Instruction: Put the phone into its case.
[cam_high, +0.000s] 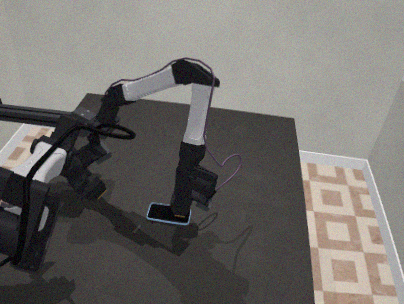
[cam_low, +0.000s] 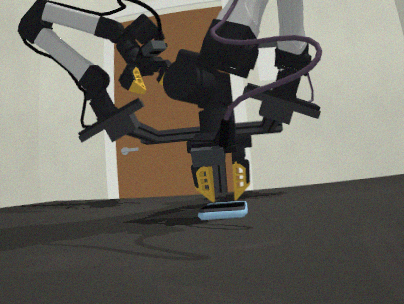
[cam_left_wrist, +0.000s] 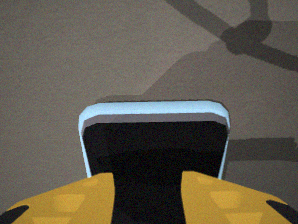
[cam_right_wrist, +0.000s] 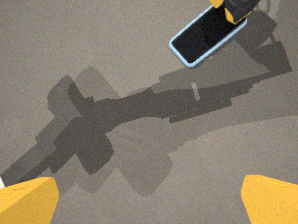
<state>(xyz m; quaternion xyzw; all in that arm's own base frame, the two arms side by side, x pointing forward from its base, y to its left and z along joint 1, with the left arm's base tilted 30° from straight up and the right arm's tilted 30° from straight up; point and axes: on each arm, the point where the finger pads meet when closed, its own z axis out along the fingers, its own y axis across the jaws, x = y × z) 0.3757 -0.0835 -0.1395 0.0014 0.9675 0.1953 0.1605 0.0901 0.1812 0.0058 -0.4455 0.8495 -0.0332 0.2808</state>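
Now: left hand 4 cm past the black phone and 2 cm above it.
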